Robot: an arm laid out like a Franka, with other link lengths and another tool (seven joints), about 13 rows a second.
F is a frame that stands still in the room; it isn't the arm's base.
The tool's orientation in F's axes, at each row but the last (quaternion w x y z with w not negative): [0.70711 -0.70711 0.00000 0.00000]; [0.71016 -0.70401 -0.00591 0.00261]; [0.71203 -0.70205 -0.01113 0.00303]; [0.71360 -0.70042 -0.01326 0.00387]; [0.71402 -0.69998 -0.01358 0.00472]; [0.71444 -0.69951 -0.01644 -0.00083]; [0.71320 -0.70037 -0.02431 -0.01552]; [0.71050 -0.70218 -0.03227 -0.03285]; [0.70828 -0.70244 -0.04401 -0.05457]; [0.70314 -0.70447 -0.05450 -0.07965]
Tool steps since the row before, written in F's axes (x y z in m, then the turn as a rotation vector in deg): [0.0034 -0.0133 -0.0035 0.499 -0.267 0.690]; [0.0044 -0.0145 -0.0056 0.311 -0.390 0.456]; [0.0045 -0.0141 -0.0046 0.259 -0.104 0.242]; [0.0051 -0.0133 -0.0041 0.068 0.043 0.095]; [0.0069 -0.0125 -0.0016 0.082 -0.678 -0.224]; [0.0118 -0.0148 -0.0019 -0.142 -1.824 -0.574]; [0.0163 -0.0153 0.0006 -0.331 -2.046 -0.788]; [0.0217 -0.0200 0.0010 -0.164 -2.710 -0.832]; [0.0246 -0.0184 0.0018 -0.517 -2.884 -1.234]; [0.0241 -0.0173 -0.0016 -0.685 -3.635 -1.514]
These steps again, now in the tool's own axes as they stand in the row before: [0.0034 0.0035 -0.0133 0.499 -0.690 -0.267]; [0.0042 0.0055 -0.0146 0.308 -0.458 -0.390]; [0.0042 0.0044 -0.0143 0.260 -0.241 -0.106]; [0.0047 0.0039 -0.0135 0.070 -0.093 0.043]; [0.0066 0.0014 -0.0127 0.062 0.211 -0.684]; [0.0114 0.0019 -0.0151 -0.196 0.531 -1.832]; [0.0161 0.0000 -0.0155 -0.399 0.730 -2.055]; [0.0217 0.0008 -0.0200 -0.236 0.782 -2.720]; [0.0249 0.0015 -0.0180 -0.639 1.129 -2.902]; [0.0240 0.0062 -0.0164 -0.830 1.376 -3.659]
